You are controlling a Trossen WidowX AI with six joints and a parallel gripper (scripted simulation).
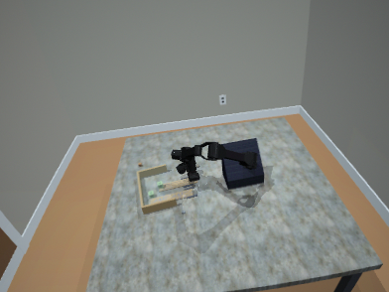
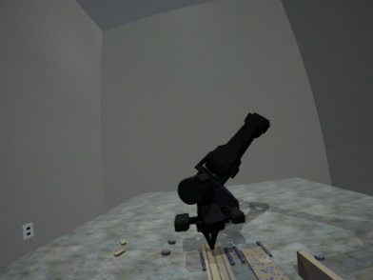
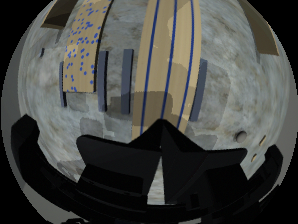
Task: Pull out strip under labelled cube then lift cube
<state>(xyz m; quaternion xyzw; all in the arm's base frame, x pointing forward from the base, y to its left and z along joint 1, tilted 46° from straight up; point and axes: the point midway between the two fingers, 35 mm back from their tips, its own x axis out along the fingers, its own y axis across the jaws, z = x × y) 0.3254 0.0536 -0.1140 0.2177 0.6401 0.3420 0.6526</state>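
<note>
My gripper tip is 9 cm short of the striped strip and 2 cm to the right of it.
</note>
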